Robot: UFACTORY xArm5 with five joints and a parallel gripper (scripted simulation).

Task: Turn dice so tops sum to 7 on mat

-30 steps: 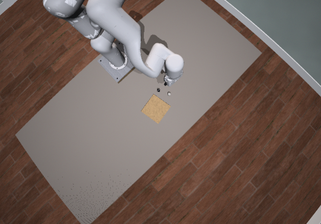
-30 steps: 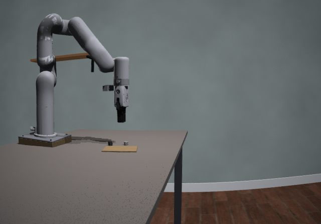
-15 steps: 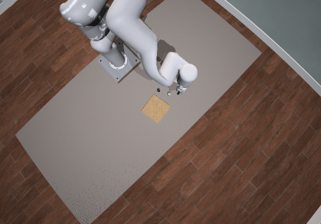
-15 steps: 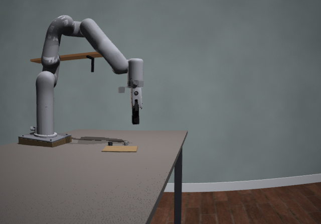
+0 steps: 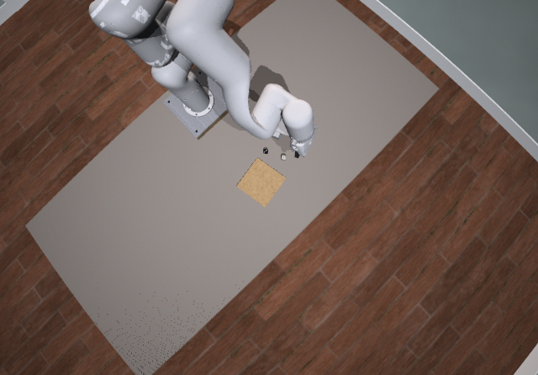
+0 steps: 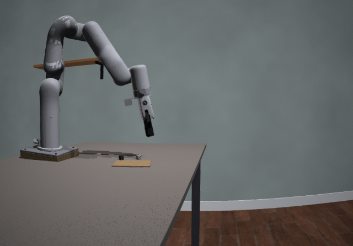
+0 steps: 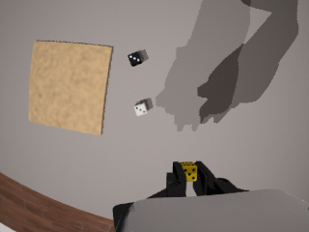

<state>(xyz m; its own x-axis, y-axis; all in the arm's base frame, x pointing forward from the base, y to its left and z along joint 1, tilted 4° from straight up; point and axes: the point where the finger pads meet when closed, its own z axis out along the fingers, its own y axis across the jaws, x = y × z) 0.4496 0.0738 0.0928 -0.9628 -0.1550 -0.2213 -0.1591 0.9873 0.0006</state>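
My hand is 20 mm above the yellow die. The rest, counted from my hand: white die: 110 mm below, 60 mm to the right, 50 mm behind; then black die: 120 mm behind, 110 mm below, 80 mm to the right; then tan mat: 190 mm to the right, 110 mm below, 60 mm behind.
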